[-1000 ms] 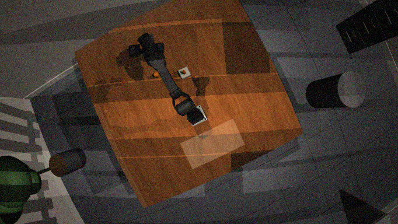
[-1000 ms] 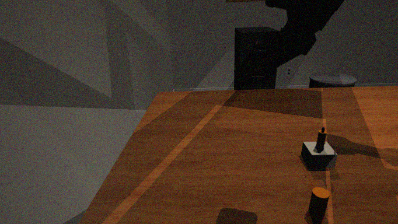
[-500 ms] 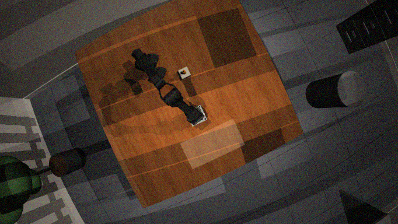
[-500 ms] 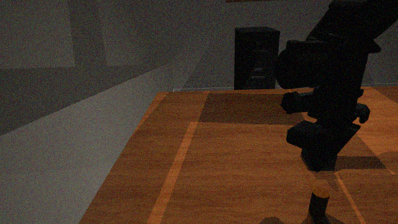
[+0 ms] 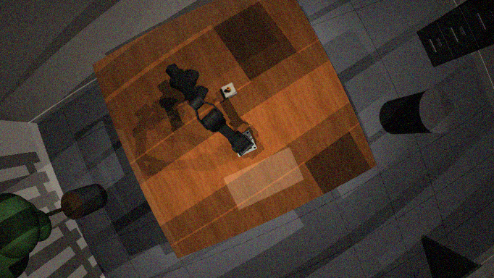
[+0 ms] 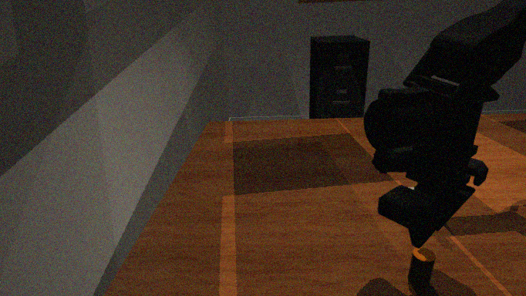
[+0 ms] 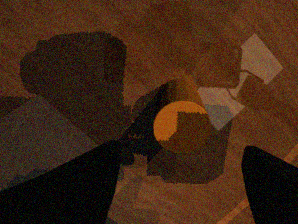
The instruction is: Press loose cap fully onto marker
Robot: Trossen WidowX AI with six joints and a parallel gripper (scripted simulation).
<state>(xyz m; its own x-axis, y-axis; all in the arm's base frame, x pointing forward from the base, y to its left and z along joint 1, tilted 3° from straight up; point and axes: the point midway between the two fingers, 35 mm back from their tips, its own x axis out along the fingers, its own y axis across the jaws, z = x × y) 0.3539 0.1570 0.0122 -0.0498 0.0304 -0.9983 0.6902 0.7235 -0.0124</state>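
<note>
My gripper tip is now 60 mm above the orange cap. Round my gripper tip: holder block (180 mm to the right, 60 mm below, 60 mm behind).
</note>
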